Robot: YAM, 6 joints.
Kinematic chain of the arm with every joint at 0, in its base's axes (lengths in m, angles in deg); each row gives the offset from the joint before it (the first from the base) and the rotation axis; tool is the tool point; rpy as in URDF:
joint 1: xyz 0 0 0.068 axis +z
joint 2: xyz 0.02 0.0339 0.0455 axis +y
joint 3: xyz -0.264 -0.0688 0 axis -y
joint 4: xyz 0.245 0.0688 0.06 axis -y
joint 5: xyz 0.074 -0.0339 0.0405 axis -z
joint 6: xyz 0.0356 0 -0.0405 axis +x
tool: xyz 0 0 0 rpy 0 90 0
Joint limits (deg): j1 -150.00..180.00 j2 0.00..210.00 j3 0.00..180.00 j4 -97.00..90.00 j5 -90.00..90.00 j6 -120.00..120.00
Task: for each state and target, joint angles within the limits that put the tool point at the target. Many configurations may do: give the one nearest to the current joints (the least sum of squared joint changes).
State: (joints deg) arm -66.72 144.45 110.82 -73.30 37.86 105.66
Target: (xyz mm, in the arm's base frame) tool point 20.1 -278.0 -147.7
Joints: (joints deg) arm -81.42 175.86 92.30 -71.24 37.40 105.66
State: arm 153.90 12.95 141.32 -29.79 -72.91 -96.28
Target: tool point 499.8 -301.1 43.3
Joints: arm 151.81 0.00 180.00 6.21 -55.21 -96.28
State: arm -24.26 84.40 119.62 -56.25 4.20 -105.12
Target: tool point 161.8 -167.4 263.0
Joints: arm -44.95 81.91 67.57 -76.87 6.70 -105.12
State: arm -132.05 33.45 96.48 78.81 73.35 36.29
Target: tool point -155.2 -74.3 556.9
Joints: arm -142.99 70.69 82.92 71.48 73.32 36.29
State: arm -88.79 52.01 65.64 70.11 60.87 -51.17
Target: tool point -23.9 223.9 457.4
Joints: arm -92.05 10.02 66.85 81.21 63.66 -51.17
